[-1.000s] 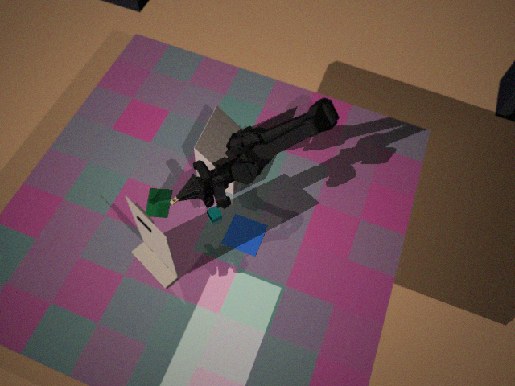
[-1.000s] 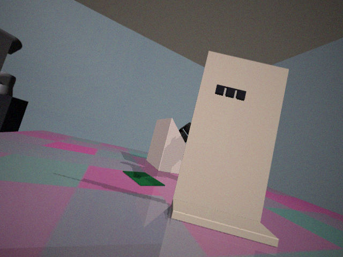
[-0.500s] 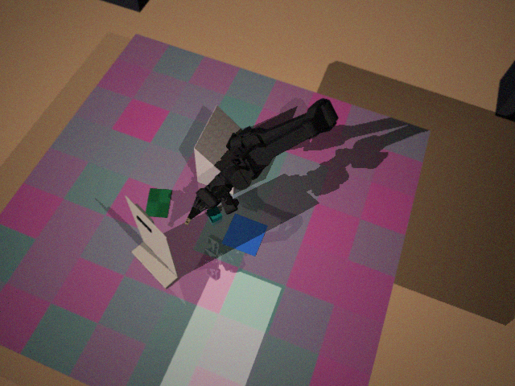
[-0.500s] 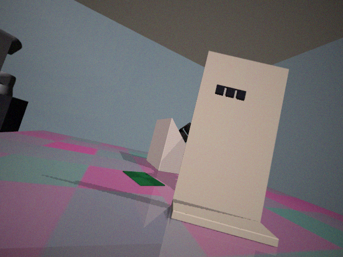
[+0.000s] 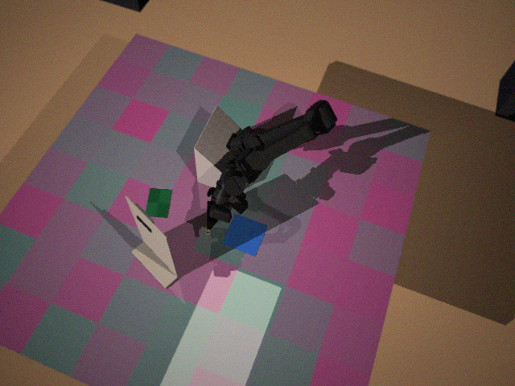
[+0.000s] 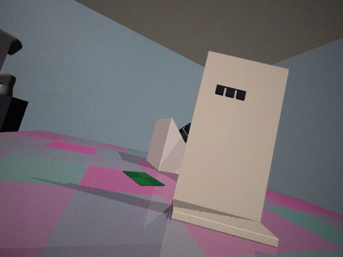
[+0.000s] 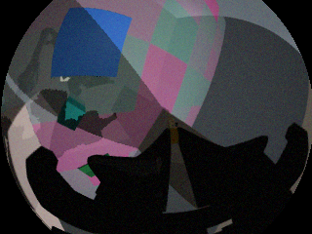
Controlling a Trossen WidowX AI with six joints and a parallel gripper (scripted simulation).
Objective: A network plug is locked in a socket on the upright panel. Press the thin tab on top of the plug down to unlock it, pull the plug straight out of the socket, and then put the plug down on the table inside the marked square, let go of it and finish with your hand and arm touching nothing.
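My gripper tip is 80 mm past the blue marked square, 90 mm to the right of it and 140 mm above it. From my gripper tip the other things lie so: dark teal block: 110 mm behind, 30 mm to the right, 120 mm below; then upright panel: 110 mm ahead, 140 mm to the right, 10 mm above; then network plug: 10 mm ahead.
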